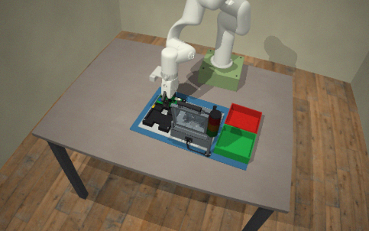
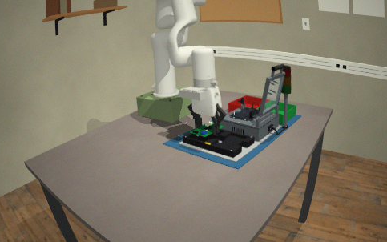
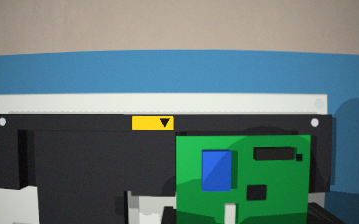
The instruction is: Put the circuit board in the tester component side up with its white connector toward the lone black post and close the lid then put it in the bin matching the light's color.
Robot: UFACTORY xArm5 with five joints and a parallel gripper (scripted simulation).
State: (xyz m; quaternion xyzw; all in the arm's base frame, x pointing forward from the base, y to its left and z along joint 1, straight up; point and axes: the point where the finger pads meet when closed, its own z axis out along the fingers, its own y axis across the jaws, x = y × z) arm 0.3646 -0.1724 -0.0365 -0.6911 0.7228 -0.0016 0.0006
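The nest is 17 cm to the left of my hand, 7 cm ahead of it and 2 cm above it. Also, from my hand: clear lid (19 cm ahead, 16 cm to the left, 13 cm above); green circuit board (right at my hand); red bin (37 cm to the left, 4 cm below, 3 cm behind).
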